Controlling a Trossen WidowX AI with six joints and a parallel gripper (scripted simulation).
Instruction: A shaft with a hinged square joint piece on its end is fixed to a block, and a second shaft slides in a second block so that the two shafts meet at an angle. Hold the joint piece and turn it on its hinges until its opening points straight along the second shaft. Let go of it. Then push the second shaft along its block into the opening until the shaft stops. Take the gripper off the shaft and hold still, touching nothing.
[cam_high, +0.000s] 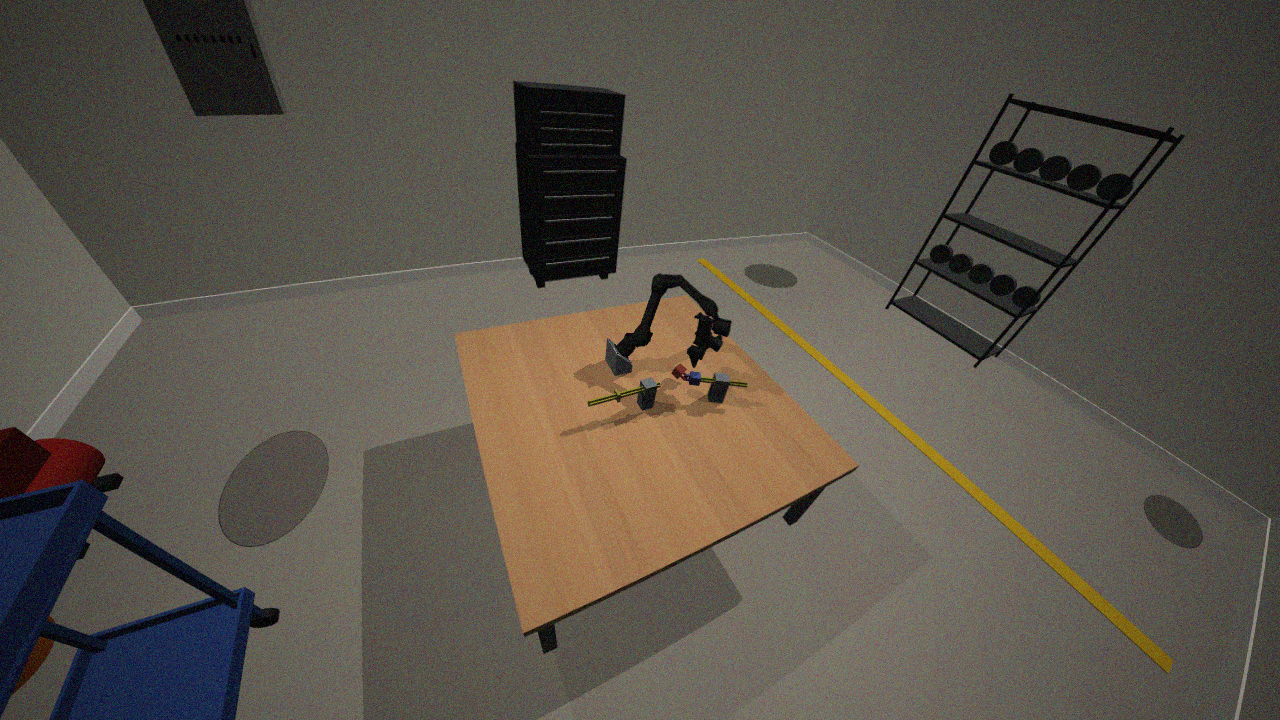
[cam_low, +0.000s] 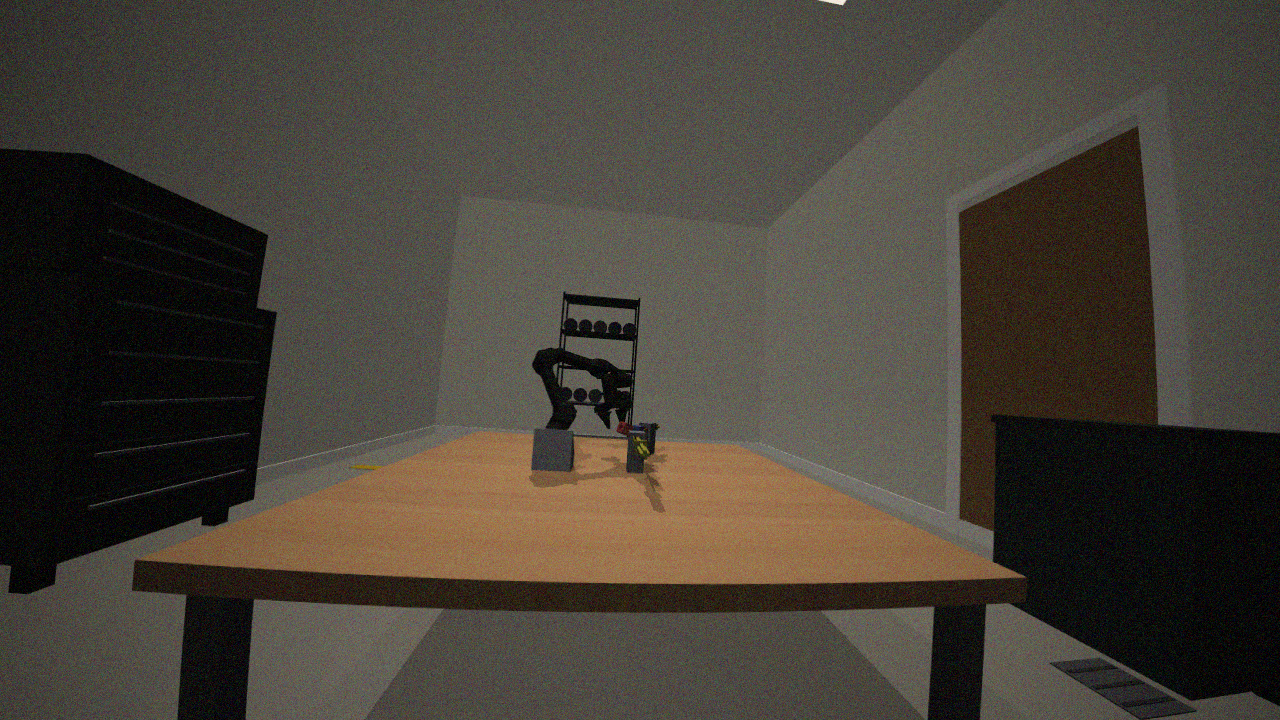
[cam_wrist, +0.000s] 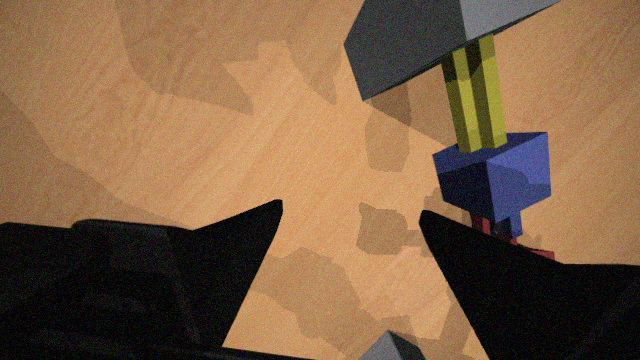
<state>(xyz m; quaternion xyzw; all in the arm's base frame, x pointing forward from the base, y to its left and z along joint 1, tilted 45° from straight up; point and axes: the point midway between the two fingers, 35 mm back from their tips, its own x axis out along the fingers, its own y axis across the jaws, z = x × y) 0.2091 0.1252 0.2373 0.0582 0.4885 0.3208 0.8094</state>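
My gripper tip is 110 mm to the left of the red square block, 20 mm short of it and 10 mm below it.
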